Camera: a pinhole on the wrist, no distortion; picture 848 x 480 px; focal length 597.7 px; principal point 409.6 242.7 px. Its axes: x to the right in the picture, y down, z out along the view. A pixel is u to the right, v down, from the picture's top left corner.
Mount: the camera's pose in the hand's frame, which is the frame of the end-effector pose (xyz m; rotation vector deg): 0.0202 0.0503 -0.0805 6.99 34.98 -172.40
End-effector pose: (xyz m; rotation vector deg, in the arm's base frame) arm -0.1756 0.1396 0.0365 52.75 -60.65 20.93
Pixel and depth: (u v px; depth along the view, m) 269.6 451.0 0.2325
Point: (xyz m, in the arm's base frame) -0.1325 -0.0215 0.0600
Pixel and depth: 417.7 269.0 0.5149
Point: -0.2942 -0.2625 0.0079
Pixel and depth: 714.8 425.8 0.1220
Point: -0.1813 0.1173 -0.0181
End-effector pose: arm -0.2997 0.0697 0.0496 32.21 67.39 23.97
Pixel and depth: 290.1 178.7 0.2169
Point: -0.1597 0.0633 0.0438
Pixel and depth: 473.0 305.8 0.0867
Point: -0.3027 0.0803 0.0481
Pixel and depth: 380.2 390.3 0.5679
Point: 0.0800 -0.2283 -0.0439
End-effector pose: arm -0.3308 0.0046 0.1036 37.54 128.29 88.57
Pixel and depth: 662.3 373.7 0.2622
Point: -0.1988 0.0148 -0.0431
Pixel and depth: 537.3 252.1 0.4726
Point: -0.0877 0.1660 -0.1511
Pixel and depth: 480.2 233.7 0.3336
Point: -0.1940 0.1335 -0.0467
